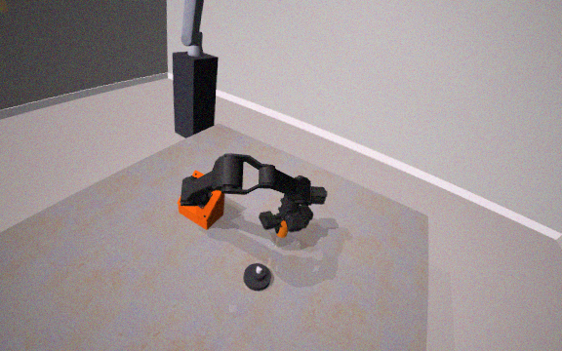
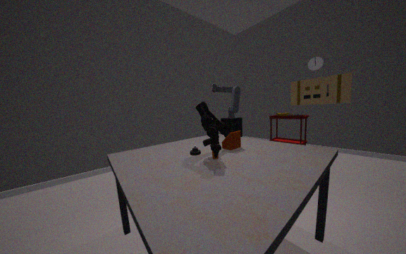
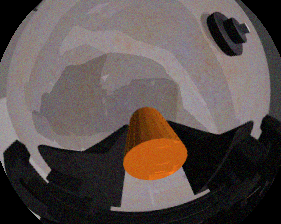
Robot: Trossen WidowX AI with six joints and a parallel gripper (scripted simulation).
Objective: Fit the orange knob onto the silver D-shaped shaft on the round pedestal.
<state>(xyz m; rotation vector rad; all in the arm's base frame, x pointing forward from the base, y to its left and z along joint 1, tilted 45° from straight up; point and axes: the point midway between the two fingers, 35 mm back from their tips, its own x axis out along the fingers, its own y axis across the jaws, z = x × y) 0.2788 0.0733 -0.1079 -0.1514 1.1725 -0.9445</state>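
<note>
The orange knob lies 3 cm above my gripper tip. Round my gripper tip: round dark pedestal (4 cm ahead, 20 cm to the right, 2 cm above).
</note>
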